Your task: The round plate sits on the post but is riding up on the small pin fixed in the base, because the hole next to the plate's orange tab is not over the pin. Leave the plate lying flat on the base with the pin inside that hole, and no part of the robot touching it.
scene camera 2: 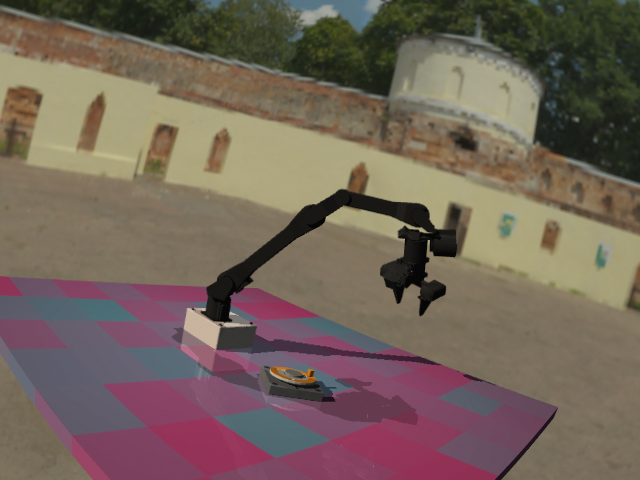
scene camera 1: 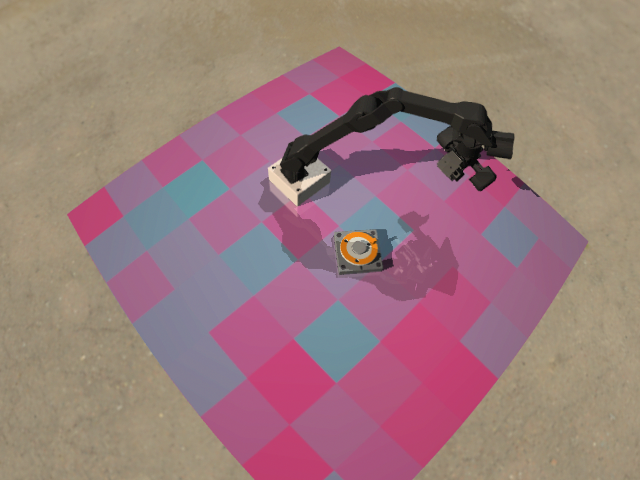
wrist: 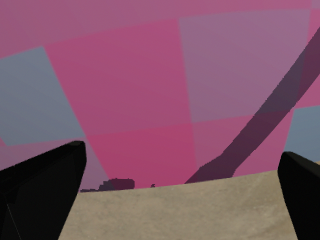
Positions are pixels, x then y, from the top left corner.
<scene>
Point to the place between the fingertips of my gripper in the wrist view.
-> At 185,158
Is my gripper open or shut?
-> Open.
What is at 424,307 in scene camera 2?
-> My gripper.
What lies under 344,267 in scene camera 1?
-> A square base.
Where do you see a square base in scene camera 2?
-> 273,385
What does my gripper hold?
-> Nothing.
</scene>
